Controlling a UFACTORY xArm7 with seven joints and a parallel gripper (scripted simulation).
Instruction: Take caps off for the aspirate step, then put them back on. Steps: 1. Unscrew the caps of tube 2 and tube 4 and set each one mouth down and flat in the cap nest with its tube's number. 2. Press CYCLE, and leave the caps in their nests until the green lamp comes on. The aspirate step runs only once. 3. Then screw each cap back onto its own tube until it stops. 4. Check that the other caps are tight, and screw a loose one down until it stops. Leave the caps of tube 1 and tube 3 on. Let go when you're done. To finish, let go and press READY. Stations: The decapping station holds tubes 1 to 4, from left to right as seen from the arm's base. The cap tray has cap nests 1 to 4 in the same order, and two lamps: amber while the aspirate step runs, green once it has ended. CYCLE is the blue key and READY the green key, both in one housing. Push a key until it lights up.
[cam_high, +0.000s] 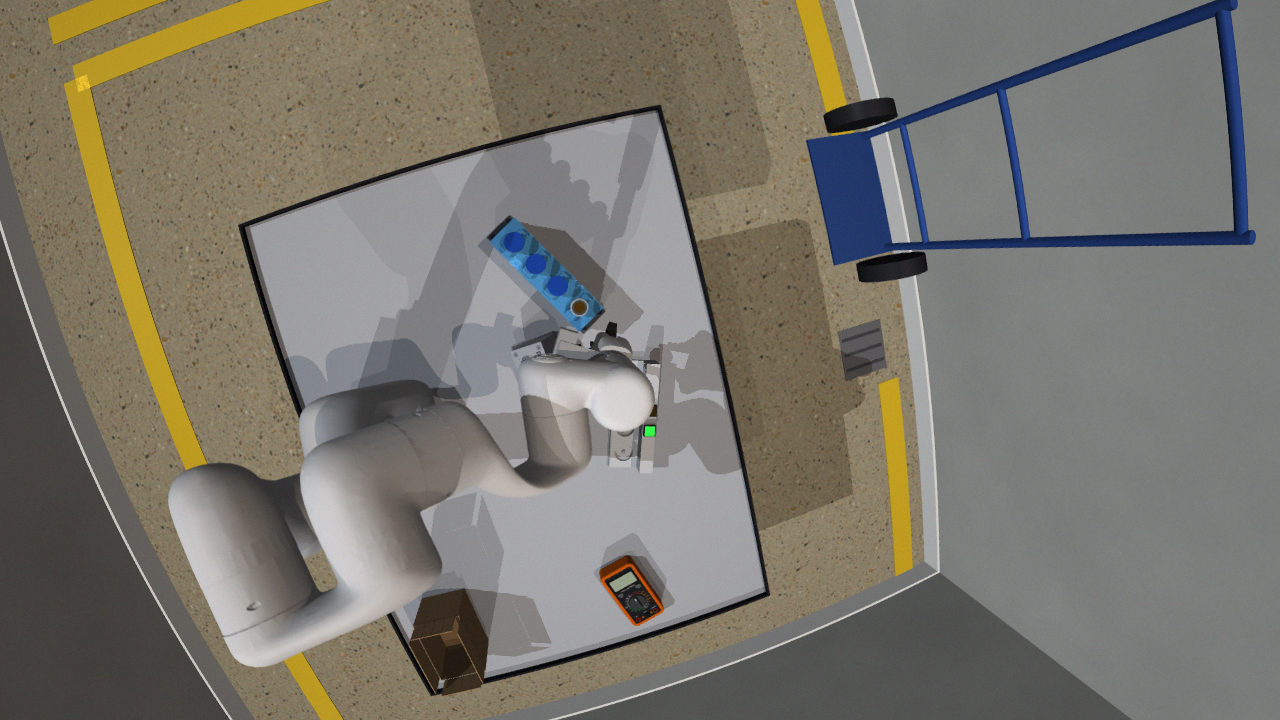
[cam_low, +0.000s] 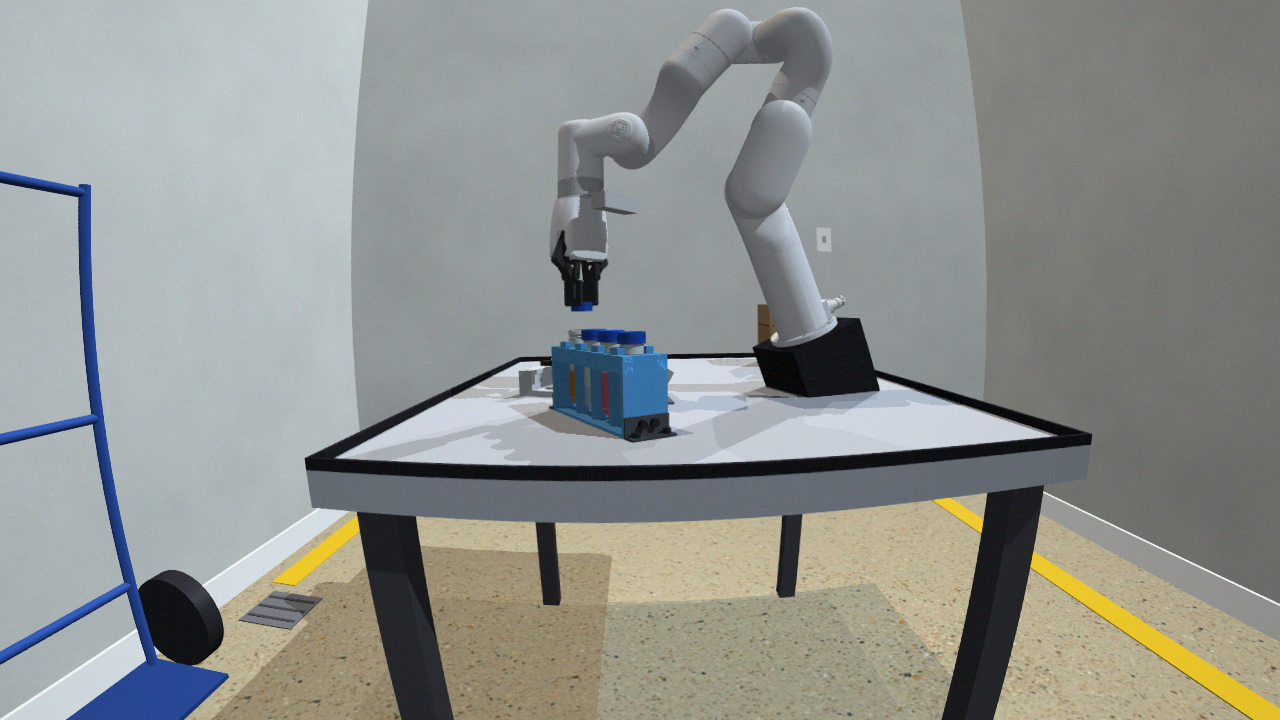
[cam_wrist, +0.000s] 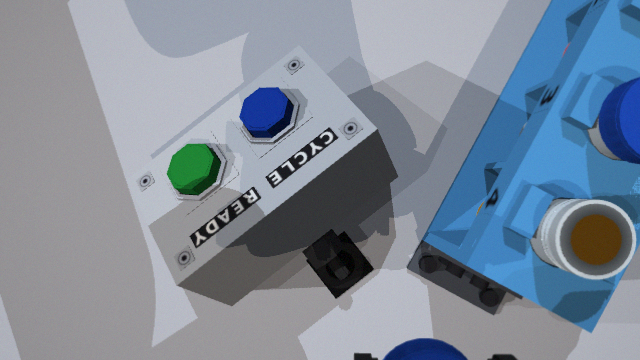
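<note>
The threaded tube neck is 1 cm ahead of my hand, 8 cm to the left of it and 6 cm below it. From my hand the other things lie so: key housing: 10 cm behind, 12 cm below; then blue cycle key: 12 cm behind, 2 cm to the left, 11 cm below; then green ready key: 12 cm behind, 2 cm to the right, 11 cm below.
</note>
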